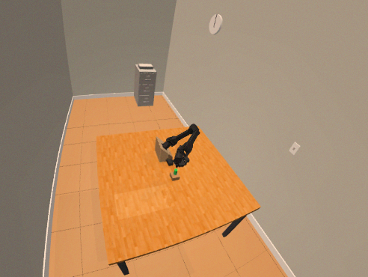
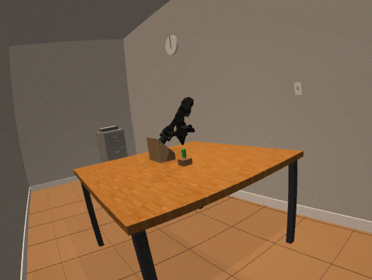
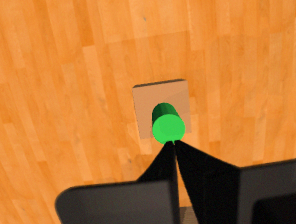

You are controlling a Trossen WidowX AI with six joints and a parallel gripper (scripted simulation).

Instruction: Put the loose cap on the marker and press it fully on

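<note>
Now: gripper tip 60 mm above the green cap. The rest, counted from my gripper tip: holder block 120 mm below.
</note>
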